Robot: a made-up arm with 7 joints. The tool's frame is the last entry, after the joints. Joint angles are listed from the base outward. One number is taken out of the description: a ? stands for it. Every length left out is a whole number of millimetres.
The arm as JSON. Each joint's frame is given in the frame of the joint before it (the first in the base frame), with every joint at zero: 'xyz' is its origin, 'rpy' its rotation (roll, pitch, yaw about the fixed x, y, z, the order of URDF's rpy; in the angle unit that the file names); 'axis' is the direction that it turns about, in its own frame. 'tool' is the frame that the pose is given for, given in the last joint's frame.
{
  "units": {
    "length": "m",
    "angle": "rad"
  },
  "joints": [
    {
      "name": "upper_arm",
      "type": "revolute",
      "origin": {
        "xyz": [
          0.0,
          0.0,
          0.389
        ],
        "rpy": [
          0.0,
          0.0,
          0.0
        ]
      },
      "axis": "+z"
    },
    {
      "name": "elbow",
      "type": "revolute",
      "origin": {
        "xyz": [
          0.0,
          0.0,
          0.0
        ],
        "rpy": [
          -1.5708,
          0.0,
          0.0
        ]
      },
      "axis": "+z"
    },
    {
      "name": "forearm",
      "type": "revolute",
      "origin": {
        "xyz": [
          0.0,
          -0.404,
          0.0
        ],
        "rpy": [
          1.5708,
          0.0,
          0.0
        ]
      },
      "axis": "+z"
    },
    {
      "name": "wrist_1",
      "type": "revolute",
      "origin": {
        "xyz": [
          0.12,
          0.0,
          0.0
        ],
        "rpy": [
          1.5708,
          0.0,
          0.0
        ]
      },
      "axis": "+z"
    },
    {
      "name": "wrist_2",
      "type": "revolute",
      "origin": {
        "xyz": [
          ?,
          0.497,
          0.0
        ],
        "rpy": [
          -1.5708,
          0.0,
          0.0
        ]
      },
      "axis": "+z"
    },
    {
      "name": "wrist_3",
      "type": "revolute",
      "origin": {
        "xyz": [
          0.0,
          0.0,
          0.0
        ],
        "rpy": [
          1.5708,
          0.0,
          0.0
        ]
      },
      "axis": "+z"
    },
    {
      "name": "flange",
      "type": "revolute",
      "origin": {
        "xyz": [
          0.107,
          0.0,
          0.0
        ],
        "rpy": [
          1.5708,
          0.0,
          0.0
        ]
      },
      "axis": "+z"
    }
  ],
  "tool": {
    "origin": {
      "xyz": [
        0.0,
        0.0,
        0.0
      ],
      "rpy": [
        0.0,
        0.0,
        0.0
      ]
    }
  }
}
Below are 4 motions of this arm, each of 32 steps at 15 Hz.
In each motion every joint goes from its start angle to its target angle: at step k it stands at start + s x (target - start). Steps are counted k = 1, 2, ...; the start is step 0. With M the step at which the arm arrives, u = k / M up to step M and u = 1 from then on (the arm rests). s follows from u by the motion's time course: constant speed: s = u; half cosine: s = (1 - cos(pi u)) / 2; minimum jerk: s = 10 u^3 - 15 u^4 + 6 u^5.
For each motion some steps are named. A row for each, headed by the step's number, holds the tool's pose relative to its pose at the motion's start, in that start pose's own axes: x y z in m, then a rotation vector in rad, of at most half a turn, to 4 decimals.
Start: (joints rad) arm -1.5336 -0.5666 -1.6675 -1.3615 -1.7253 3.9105 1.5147
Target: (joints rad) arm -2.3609 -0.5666 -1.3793 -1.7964 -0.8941 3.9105 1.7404
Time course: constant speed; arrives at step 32
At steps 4, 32:
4: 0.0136 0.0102 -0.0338 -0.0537 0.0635 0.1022
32: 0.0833 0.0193 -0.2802 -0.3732 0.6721 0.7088

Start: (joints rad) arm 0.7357 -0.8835 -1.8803 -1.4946 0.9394 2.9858 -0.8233
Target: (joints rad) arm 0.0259 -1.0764 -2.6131 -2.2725 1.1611 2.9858 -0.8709
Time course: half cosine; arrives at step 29
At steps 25, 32:
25: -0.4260 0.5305 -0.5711 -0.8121 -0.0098 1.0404
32: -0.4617 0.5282 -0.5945 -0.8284 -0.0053 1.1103

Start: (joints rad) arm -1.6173 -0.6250 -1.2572 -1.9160 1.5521 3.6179 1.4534
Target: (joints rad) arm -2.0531 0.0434 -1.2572 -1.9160 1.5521 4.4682 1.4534
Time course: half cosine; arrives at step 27
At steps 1, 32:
1: -0.0002 0.0000 -0.0006 0.0049 -0.0004 -0.0016
32: 0.0152 0.0610 -0.0576 1.4855 -0.1721 -0.4014

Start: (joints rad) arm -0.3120 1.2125 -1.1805 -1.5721 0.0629 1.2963 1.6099
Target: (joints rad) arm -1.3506 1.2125 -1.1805 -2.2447 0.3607 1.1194 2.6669
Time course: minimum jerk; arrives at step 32
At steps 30, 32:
30: 0.1792 0.0286 0.9708 -2.0006 0.1270 0.9757
32: 0.1788 0.0301 0.9723 -2.0053 0.1293 0.9761

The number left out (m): -0.107
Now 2 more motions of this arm.
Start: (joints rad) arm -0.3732 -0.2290 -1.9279 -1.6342 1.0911 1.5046 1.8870
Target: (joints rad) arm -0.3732 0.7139 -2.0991 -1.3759 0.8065 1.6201 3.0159
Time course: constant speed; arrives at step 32
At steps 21, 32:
21: -0.2208 0.2425 0.1803 0.7830 0.3524 0.4183
32: -0.2715 0.3674 0.3719 1.2570 0.2951 0.5009

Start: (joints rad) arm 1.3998 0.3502 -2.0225 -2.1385 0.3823 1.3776 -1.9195
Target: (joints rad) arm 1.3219 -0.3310 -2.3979 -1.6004 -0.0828 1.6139 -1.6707
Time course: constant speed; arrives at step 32
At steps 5, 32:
5: -0.0546 -0.0104 -0.0511 -0.0814 0.0172 0.0341
32: -0.4908 -0.0910 -0.1408 -0.4146 0.1192 0.4656

